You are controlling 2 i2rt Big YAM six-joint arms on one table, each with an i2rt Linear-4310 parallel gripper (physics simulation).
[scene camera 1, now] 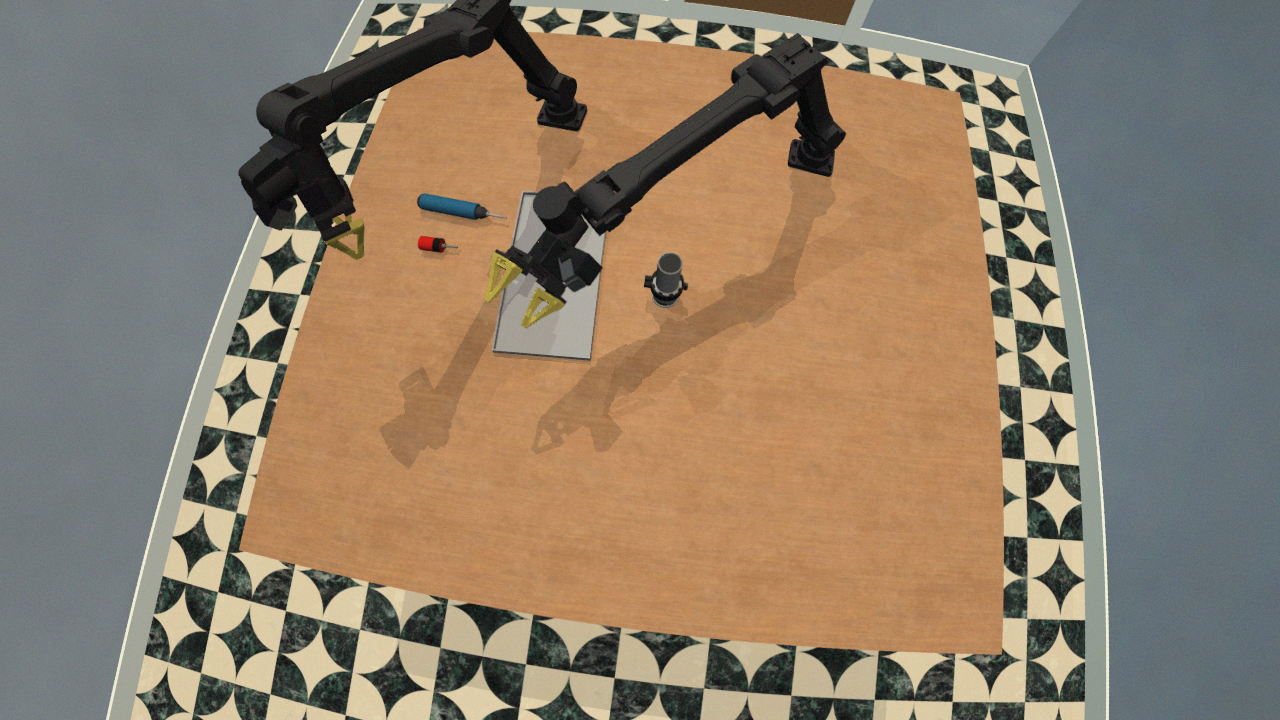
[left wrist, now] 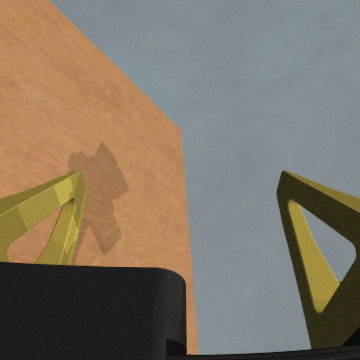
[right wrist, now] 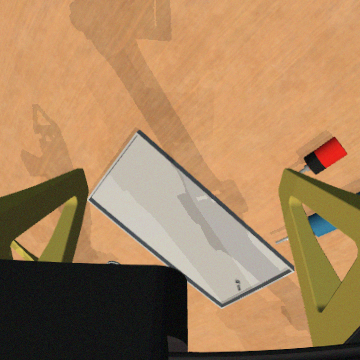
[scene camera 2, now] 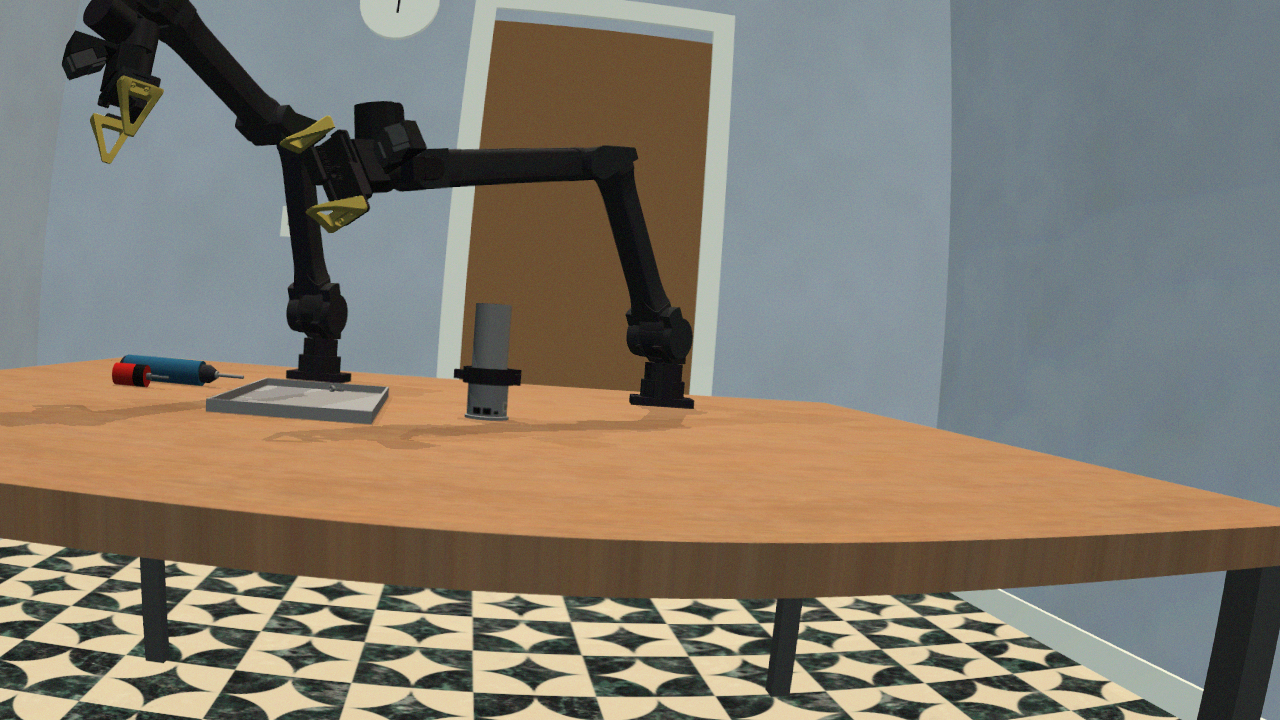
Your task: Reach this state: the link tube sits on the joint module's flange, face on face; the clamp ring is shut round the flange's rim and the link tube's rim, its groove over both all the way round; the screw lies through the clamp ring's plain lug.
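Places are measured from the left arm's base along level axes (x down, y ahead, z right), in metres.
Pixels of known places: left gripper, fingertip midpoint: (scene camera 1: 505, 314) (left wrist: 181, 181) (scene camera 2: 295, 175); right gripper, fingertip midpoint: (scene camera 1: 354, 242) (right wrist: 182, 178) (scene camera 2: 117, 149); left arm's base, link origin: (scene camera 1: 810, 159) (scene camera 2: 660, 405); right arm's base, link origin: (scene camera 1: 562, 116) (scene camera 2: 318, 379).
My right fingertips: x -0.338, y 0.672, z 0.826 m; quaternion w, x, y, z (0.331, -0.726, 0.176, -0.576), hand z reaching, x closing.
Ahead of a thing's pixels: the offset from my right fingertips to its top centre. "*": to the spot under its first point.
The grey link tube {dz -0.540, dx +0.178, dy -0.182 m} (scene camera 2: 490, 336) stands upright on the joint module {dz -0.540, dx +0.274, dy -0.182 m} (scene camera 2: 486, 405). The dark clamp ring {* dz -0.542, dx +0.276, dy -0.146 m} (scene camera 2: 487, 375) sits round their joint; I cannot tell how tightly it is shut. The stack also shows in scene camera 1 (scene camera 1: 666, 277). A small screw {dz -0.266, dx +0.323, dy -0.357 m} (right wrist: 238, 283) lies in a corner of the grey tray {dz -0.273, dx +0.322, dy -0.177 m} (right wrist: 189, 218). My left gripper (scene camera 1: 523, 290) is open and empty, high above the tray (scene camera 1: 549, 286). My right gripper (scene camera 1: 345, 235) is open and empty, high above the table's left edge, and its wrist view looks down on the tray.
A blue screwdriver {* dz +0.028, dx +0.300, dy -0.269 m} (scene camera 1: 447, 206) and a short red-and-black driver {dz +0.018, dx +0.304, dy -0.172 m} (scene camera 1: 432, 242) lie on the table to the left of the tray. Both arm bases stand at the table's far side. The left wrist view shows only the table's edge and the wall.
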